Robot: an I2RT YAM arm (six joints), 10 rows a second.
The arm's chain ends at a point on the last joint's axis. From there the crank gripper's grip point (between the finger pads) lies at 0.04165 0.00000 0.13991 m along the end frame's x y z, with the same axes.
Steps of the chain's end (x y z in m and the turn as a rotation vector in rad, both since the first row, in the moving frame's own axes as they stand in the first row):
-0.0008 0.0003 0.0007 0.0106 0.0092 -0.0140
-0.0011 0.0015 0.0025 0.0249 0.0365 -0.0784
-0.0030 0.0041 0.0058 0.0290 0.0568 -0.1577
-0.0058 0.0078 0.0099 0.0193 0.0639 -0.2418
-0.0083 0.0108 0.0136 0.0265 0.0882 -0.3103
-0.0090 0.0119 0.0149 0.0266 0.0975 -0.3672
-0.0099 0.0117 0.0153 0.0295 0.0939 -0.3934
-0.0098 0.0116 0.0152 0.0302 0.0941 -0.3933
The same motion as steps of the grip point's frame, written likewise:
0.0005 -0.0018 0.0003 0.0106 0.0092 -0.0140
0.0037 -0.0054 0.0008 0.0249 0.0365 -0.0784
0.0040 -0.0071 0.0031 0.0290 0.0568 -0.1577
0.0014 -0.0059 0.0069 0.0193 0.0639 -0.2418
0.0011 -0.0074 0.0092 0.0265 0.0882 -0.3103
0.0007 -0.0091 0.0100 0.0266 0.0975 -0.3672
-0.0013 -0.0107 0.0106 0.0295 0.0939 -0.3934
-0.0012 -0.0109 0.0105 0.0302 0.0941 -0.3933

